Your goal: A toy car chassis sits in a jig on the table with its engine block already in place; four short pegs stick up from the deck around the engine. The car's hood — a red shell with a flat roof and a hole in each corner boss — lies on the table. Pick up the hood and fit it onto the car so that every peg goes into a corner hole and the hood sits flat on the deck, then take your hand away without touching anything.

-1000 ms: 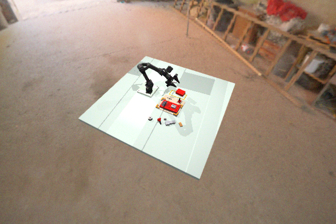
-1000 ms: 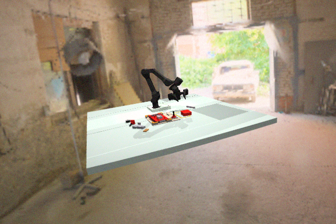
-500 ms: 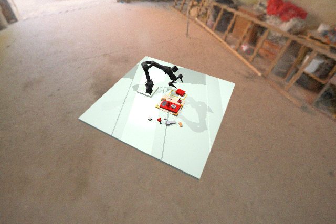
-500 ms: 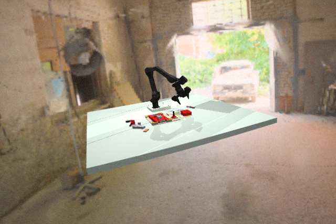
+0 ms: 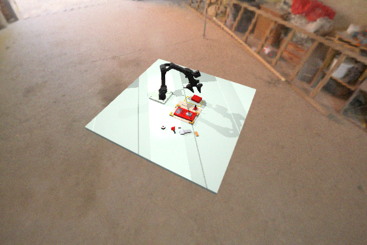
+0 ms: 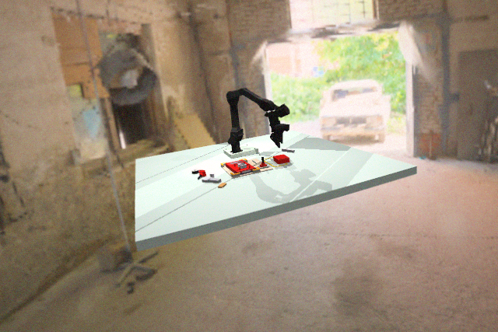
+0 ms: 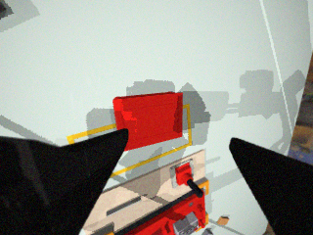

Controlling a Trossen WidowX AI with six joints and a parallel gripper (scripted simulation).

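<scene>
My gripper tip is 80 mm above the red hood. From my gripper tip the other things lie so: grey bar (140 mm behind, 150 mm to the left, 80 mm below).
</scene>
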